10 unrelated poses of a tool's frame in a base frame.
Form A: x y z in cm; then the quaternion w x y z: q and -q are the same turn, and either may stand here.
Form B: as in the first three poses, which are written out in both.
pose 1, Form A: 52.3, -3.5, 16.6, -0.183, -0.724, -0.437, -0.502
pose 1, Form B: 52.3, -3.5, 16.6, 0.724, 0.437, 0.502, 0.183
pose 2, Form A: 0.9, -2.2, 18.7, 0.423, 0.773, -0.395, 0.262
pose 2, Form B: 0.9, -2.2, 18.7, 0.773, -0.395, 0.262, 0.423
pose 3, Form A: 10.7, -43.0, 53.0, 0.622, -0.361, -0.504, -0.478
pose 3, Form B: 10.7, -43.0, 53.0, -0.361, -0.504, -0.478, 0.622
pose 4, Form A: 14.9, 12.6, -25.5, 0.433, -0.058, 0.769, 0.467
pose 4, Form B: 14.9, 12.6, -25.5, -0.058, 0.769, 0.467, 0.433
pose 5, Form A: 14.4, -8.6, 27.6, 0.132, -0.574, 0.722, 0.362
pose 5, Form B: 14.4, -8.6, 27.6, -0.574, 0.722, 0.362, 0.132
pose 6, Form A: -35.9, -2.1, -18.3, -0.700, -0.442, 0.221, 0.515
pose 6, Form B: -35.9, -2.1, -18.3, 0.442, -0.221, -0.515, 0.700
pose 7, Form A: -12.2, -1.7, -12.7, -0.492, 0.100, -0.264, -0.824
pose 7, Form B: -12.2, -1.7, -12.7, -0.100, 0.264, 0.824, 0.492
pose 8, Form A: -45.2, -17.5, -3.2, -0.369, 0.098, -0.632, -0.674
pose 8, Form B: -45.2, -17.5, -3.2, -0.098, 0.632, 0.674, 0.369
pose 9, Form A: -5.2, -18.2, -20.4, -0.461, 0.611, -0.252, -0.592
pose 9, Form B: -5.2, -18.2, -20.4, -0.611, 0.252, 0.592, 0.461
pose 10, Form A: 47.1, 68.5, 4.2, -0.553, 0.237, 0.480, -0.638
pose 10, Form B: 47.1, 68.5, 4.2, -0.237, -0.480, 0.638, 0.553
